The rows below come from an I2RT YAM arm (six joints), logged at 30 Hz.
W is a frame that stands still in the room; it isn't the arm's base.
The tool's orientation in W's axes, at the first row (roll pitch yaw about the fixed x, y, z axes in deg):
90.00, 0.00, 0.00
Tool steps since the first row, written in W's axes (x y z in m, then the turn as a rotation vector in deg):
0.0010, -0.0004, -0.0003, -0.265, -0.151, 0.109
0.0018, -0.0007, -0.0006, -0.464, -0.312, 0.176
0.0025, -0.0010, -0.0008, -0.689, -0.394, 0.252
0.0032, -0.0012, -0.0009, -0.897, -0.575, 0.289
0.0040, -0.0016, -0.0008, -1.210, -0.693, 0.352
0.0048, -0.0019, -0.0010, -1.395, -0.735, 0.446
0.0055, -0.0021, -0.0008, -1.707, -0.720, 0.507
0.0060, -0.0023, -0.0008, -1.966, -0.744, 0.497
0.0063, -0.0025, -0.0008, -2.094, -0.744, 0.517
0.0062, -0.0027, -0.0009, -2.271, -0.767, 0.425
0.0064, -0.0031, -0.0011, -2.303, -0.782, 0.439
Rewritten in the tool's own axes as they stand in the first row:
0.0010, -0.0003, 0.0004, -0.265, 0.109, 0.151
0.0018, -0.0006, 0.0007, -0.464, 0.176, 0.312
0.0025, -0.0008, 0.0010, -0.689, 0.252, 0.394
0.0032, -0.0009, 0.0012, -0.897, 0.289, 0.575
0.0040, -0.0008, 0.0016, -1.210, 0.352, 0.693
0.0048, -0.0010, 0.0019, -1.395, 0.446, 0.735
0.0055, -0.0008, 0.0021, -1.707, 0.507, 0.720
0.0060, -0.0008, 0.0023, -1.966, 0.497, 0.744
0.0063, -0.0008, 0.0025, -2.094, 0.517, 0.744
0.0062, -0.0009, 0.0027, -2.271, 0.425, 0.767
0.0064, -0.0011, 0.0031, -2.303, 0.439, 0.782

